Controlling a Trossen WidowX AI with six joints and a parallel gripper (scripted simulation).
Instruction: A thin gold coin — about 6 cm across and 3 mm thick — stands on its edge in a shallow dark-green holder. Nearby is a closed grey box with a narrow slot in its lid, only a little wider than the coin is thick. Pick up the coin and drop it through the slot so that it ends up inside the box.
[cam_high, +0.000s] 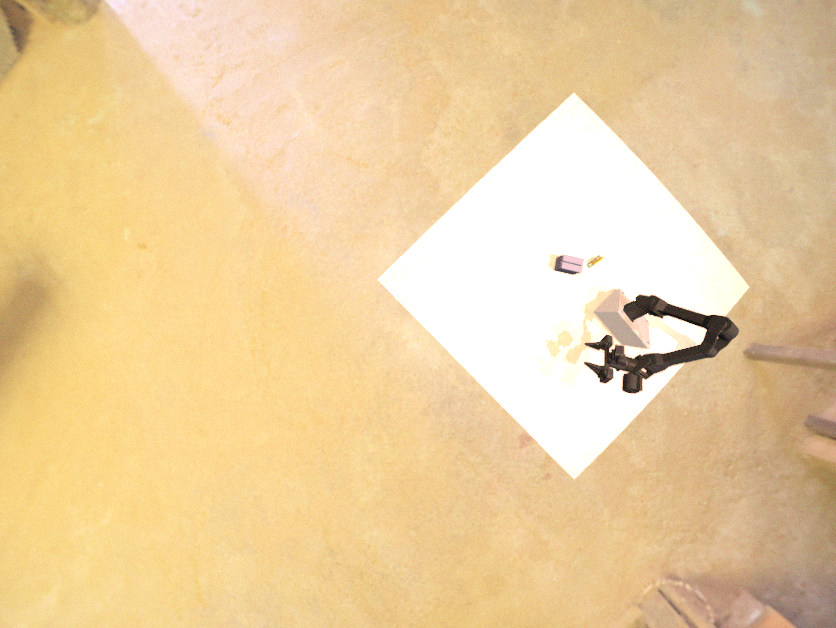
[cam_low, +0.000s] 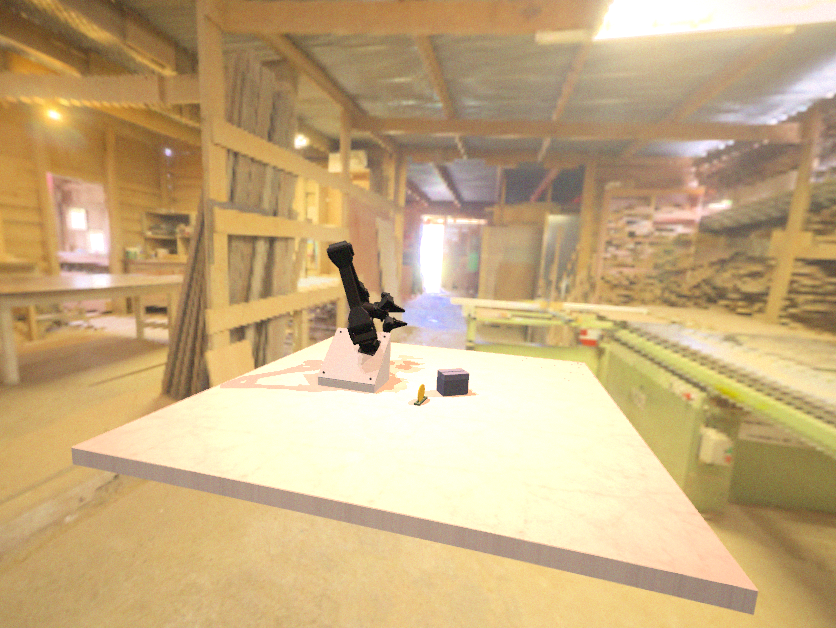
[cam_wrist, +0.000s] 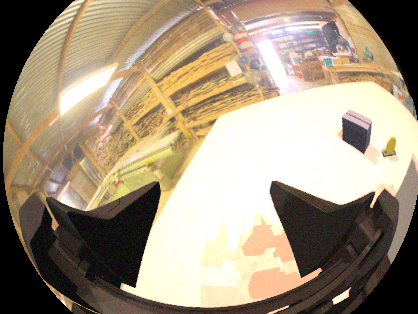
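My gripper tip is now 360 mm to the left of the gold coin, 210 mm short of it and 170 mm above it.
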